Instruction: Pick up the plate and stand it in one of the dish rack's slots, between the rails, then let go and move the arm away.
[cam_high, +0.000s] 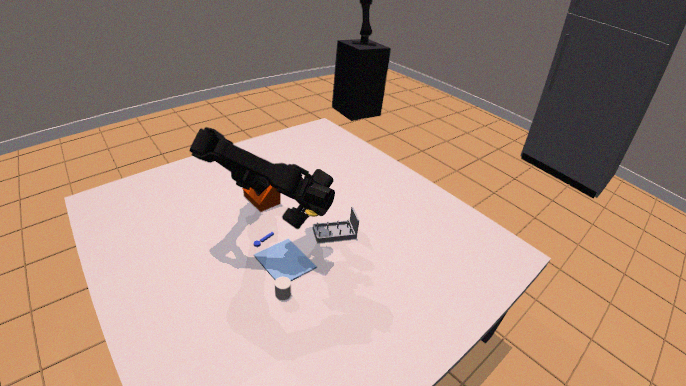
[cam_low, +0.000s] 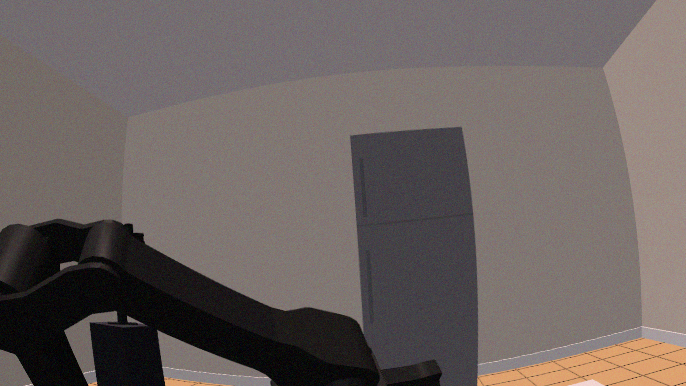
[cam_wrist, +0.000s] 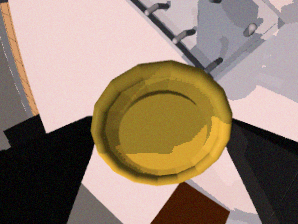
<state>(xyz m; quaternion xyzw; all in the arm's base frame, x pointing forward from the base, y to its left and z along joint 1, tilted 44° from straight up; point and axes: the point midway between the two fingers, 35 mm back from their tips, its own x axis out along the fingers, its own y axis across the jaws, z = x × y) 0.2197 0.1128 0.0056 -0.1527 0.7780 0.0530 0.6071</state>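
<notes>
The dish rack is 5 cm ahead of my gripper tip, 5 cm to the left of it and 7 cm below it. Also, from my gripper tip: blue spoon: 2 cm behind, 18 cm to the right, 9 cm below; then yellow plate: 1 cm above; then blue mat: 9 cm ahead, 15 cm to the right, 9 cm below.
</notes>
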